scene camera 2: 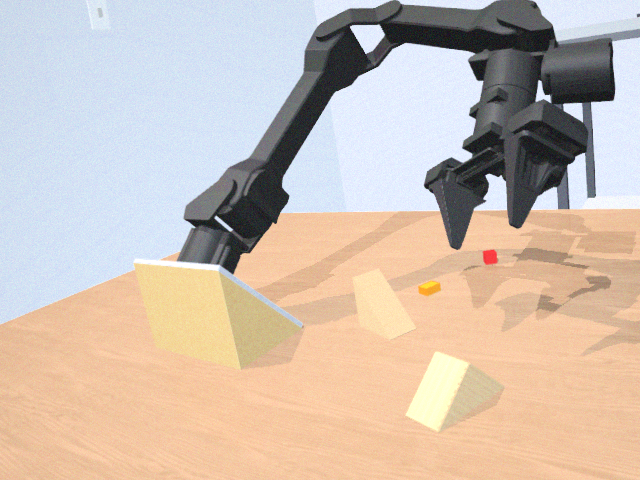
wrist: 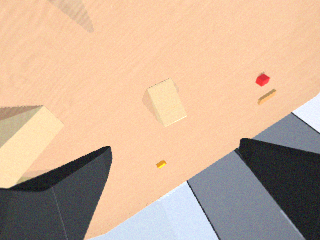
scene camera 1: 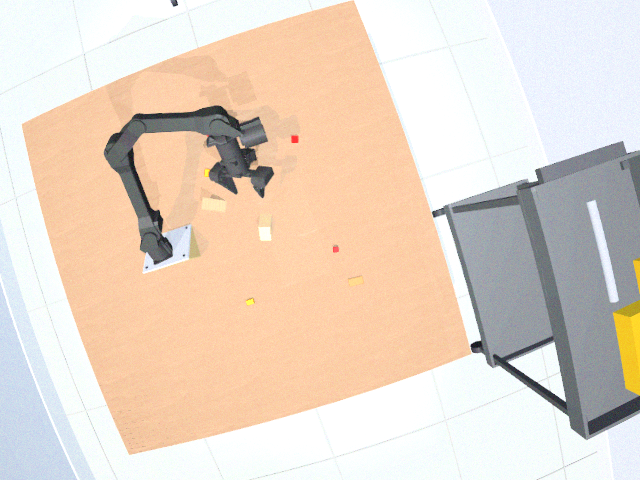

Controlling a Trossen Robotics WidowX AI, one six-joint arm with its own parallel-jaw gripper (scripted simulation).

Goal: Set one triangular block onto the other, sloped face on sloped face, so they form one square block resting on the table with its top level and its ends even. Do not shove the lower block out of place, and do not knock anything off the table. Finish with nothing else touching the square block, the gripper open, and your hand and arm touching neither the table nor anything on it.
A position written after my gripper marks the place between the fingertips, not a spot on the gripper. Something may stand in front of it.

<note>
My gripper (scene camera 2: pixel 482 238) is open, with nothing in its grasp. I also see a pale wooden triangular block (scene camera 2: pixel 450 388) and a pale wooden triangular block (scene camera 2: pixel 379 310).
My gripper shows as well in the wrist view (wrist: pixel 176 148) and in scene camera 1 (scene camera 1: pixel 249 195).
</note>
